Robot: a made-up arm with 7 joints.
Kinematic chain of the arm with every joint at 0, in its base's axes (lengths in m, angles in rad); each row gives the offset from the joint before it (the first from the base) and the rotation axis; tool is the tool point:
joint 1: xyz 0 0.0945 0 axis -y
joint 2: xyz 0 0.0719 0 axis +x
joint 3: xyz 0 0 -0.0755 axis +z
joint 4: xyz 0 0 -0.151 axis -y
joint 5: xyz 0 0 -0.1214 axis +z
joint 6: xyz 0 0 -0.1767 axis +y
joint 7: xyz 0 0 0 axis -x
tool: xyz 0 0 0
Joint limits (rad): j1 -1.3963..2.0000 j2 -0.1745..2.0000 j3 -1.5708..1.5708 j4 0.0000..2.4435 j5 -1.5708..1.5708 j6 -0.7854..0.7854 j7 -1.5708..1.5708
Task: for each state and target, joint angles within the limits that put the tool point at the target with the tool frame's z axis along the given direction. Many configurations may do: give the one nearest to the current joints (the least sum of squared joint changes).
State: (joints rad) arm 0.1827 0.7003 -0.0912 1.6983 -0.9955 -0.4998 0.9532
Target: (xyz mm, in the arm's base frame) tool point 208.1 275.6 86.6 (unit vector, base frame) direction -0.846 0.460 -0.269
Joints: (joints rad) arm 0.3726 0.5780 0.3957 2.1815 -0.8328 -0.5436 0.6997
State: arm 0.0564 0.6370 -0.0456 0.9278 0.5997 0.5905 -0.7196
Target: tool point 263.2 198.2 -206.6 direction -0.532 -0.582 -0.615
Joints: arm -0.0354 0.7452 -0.3875 1.7736 -0.1294 0.5046 -1.3877
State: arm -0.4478 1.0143 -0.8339 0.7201 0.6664 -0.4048 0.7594
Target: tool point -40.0 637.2 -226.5 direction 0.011 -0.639 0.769
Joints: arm -0.2630 1.1581 -0.8043 0.0982 0.6664 -0.1888 0.3486
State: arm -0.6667 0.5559 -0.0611 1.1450 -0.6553 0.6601 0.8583
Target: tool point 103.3 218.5 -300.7 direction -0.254 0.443 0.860
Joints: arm -0.7951 0.3185 0.0231 1.8434 -0.3674 0.3200 0.7727
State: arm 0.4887 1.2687 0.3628 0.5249 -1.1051 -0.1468 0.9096
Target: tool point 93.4 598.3 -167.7 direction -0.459 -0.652 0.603
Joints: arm -0.1047 0.7544 1.0812 0.9068 -1.0522 -0.1621 0.6541
